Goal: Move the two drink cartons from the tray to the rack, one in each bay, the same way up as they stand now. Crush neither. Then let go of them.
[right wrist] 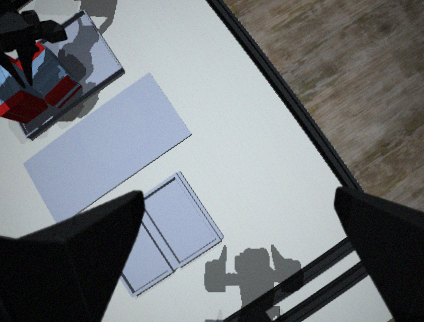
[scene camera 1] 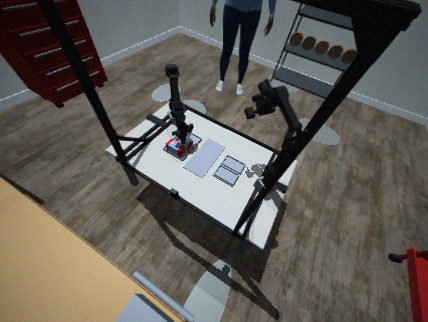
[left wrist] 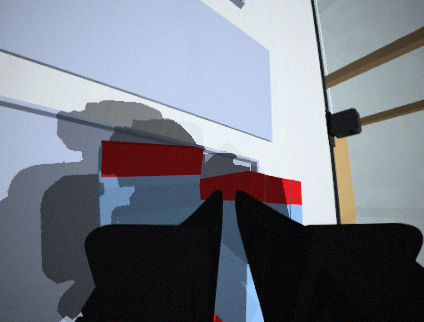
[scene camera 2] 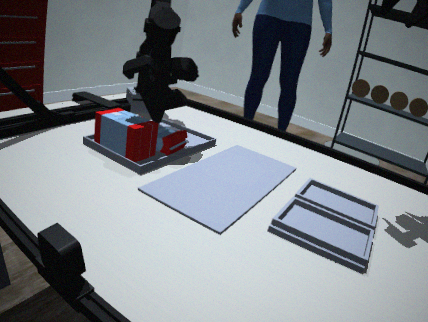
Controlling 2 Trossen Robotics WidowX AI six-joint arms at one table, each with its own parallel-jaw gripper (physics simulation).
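Frame: origin at the left arm's base, x back, y right, z up, level; centimetres.
Where they show: left gripper, between the fingertips: (right wrist: 27,86) (scene camera 1: 183,143) (left wrist: 228,197) (scene camera 2: 156,121); right gripper, between the fingertips: (right wrist: 238,198) (scene camera 1: 253,117) (scene camera 2: 395,20).
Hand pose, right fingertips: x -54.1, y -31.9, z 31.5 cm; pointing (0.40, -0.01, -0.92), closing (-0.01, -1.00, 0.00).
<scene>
After its pixels a point has its place.
Two light-blue cartons with red ends lie side by side in the grey tray (scene camera 1: 200,136) {x -28.3, y -9.6, z -4.1 cm} (scene camera 2: 200,147) {x -33.3, y -5.4, z -4.8 cm} (left wrist: 25,150) {x -30.2, y -4.9, z -5.0 cm} (right wrist: 107,60) {x -27.4, y -7.2, z -4.9 cm}. The taller carton (scene camera 2: 114,135) {x -35.5, y 14.4, z -1.2 cm} (left wrist: 250,187) {x -36.0, y 6.9, z 1.9 cm} is nearer scene camera 2; the lower carton (scene camera 2: 174,142) {x -36.8, y 2.3, z -2.1 cm} (left wrist: 150,160) {x -33.9, y 1.1, z -1.2 cm} is beside it, its end sloped. My left gripper (scene camera 1: 183,141) {x -34.5, y 6.0, z 1.4 cm} (scene camera 2: 158,119) {x -34.5, y 6.0, z 1.4 cm} (left wrist: 228,197) {x -34.5, y 6.0, z 1.4 cm} (right wrist: 27,86) {x -34.5, y 6.0, z 1.4 cm} is shut with nothing between its fingers, its tips close over the cartons; touching cannot be told. The two-bay rack (scene camera 1: 226,175) {x -67.4, y -12.5, z -4.5 cm} (scene camera 2: 320,245) {x -69.8, y -8.7, z -4.4 cm} (right wrist: 186,220) {x -61.1, y -23.6, z -4.6 cm} holds no carton. My right gripper (scene camera 1: 251,111) {x -54.1, y -31.9, z 31.5 cm} (right wrist: 238,198) {x -54.1, y -31.9, z 31.5 cm} is open and empty, high and away from the tray.
A flat pale panel (scene camera 1: 205,158) (scene camera 2: 220,187) (left wrist: 200,65) (right wrist: 107,145) lies between tray and rack. Black frame posts and rails edge the table. A person (scene camera 1: 242,40) (scene camera 2: 282,60) stands behind the table.
</scene>
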